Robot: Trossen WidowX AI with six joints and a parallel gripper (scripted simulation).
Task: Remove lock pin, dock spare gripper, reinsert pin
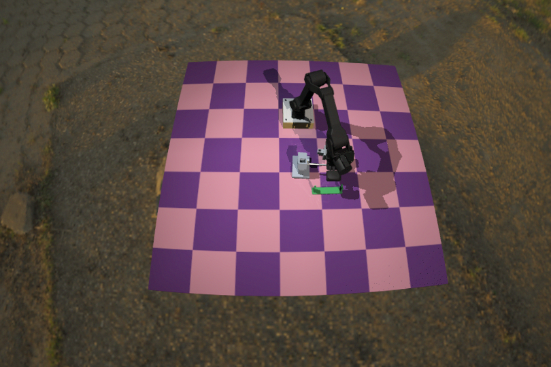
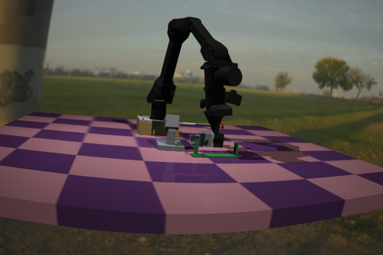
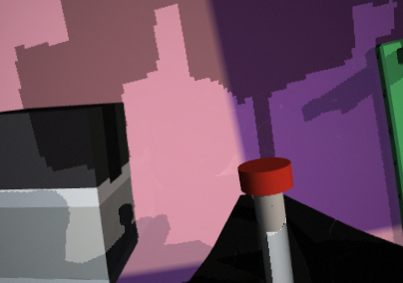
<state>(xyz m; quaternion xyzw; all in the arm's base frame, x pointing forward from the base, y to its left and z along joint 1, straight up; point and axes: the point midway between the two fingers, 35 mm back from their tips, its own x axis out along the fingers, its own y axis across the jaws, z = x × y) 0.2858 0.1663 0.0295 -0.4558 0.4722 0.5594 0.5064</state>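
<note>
My gripper tip is now 9 cm short of the green rack, 3 cm above it and 1 cm to the left of it. From my gripper tip the other things lie so: spare gripper: 9 cm behind, 3 cm below, 1 cm to the right; then grey mount: 14 cm to the right.
</note>
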